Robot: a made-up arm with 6 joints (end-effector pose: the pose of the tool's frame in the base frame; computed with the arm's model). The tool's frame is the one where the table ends.
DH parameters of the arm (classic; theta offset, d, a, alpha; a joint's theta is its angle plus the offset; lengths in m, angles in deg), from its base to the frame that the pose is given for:
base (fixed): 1.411 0 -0.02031 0
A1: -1.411 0.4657 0.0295 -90
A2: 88.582 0 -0.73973 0
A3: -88.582 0.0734 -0.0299 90
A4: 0 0.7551 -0.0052 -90
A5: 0 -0.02 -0.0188 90
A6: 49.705 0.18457 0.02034 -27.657
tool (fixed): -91.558 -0.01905 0 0
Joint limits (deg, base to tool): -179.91..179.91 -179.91..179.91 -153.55..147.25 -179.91..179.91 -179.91..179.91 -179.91..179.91
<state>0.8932 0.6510 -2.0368 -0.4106 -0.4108 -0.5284</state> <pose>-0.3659 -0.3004 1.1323 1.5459 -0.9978 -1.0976</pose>
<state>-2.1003 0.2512 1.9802 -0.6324 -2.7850 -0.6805</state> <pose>-0.3085 -0.6762 0.8966 -1.4718 -0.6207 -2.6254</pose>
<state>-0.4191 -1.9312 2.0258 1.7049 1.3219 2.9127</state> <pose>-0.4794 0.4479 1.0220 -1.4605 -1.7270 -2.1007</pose>
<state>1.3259 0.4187 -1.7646 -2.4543 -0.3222 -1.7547</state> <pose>-0.3051 -0.5211 1.3501 0.3303 -1.6259 2.3562</pose>
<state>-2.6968 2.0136 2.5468 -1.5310 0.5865 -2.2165</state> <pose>0.1445 0.0744 -0.0401 -1.4817 0.3038 0.1923</pose>
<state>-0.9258 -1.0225 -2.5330 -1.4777 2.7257 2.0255</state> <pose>-0.2416 0.2562 0.2822 -0.1637 -0.6139 2.0062</pose>
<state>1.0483 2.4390 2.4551 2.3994 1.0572 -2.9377</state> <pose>-0.3527 -0.2143 -0.0260 1.5922 -1.7907 -1.1208</pose>
